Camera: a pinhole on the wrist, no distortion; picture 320 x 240 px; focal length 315.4 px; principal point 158.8 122.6 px. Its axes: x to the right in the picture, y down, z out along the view. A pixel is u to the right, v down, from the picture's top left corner.
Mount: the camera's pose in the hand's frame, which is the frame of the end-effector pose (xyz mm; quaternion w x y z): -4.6 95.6 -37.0 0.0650 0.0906 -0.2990 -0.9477
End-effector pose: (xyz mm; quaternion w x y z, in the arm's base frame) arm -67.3 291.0 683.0 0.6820 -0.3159 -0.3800 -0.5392
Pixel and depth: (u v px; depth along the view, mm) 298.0 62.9 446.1
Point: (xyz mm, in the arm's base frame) 218.0 728.0 546.9
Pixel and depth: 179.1 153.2 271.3
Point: 104.4 540.9 711.6
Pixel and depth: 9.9 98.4 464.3
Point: 296.3 619.4 944.3
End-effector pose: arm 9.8 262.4 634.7 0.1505 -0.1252 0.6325 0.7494
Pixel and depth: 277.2 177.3 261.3
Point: 79.2 407.2 893.3
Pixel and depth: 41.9 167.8 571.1
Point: -216.6 699.9 1034.8
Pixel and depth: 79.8 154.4 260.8
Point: -83.7 421.1 875.5
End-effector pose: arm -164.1 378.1 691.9 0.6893 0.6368 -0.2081 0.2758
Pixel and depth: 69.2 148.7 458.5
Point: -339.4 25.5 1009.3
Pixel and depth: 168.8 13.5 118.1
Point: -314.2 347.4 820.2
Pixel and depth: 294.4 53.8 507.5
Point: -675.3 79.3 835.6
